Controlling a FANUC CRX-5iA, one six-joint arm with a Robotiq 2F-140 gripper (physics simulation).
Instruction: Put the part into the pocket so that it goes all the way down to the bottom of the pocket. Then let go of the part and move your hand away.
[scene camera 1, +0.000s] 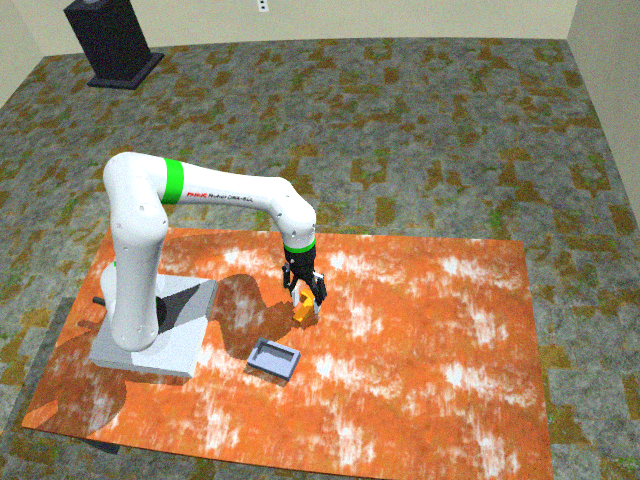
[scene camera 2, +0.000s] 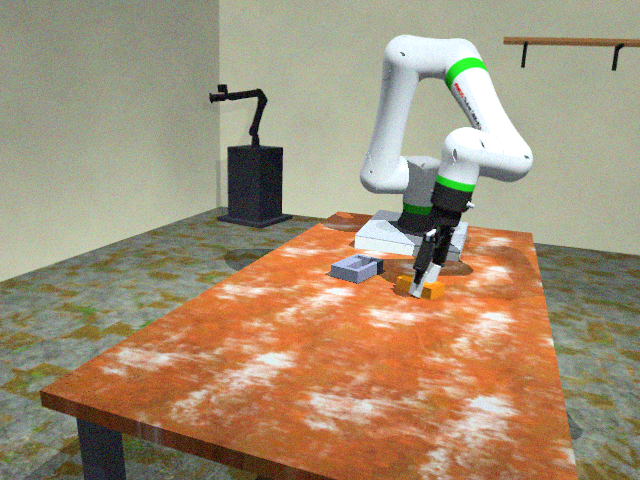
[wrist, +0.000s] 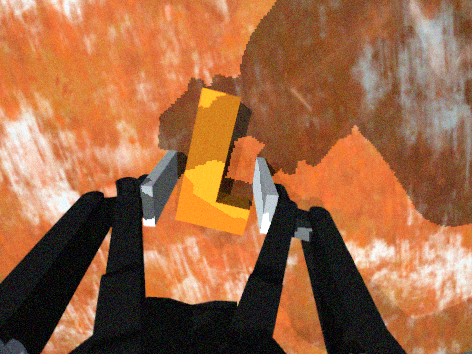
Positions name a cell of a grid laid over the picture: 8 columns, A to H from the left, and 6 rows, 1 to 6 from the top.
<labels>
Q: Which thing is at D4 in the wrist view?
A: An orange L-shaped part.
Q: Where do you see my gripper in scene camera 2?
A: F4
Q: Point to my gripper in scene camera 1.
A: D4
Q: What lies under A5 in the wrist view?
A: My gripper.
</labels>
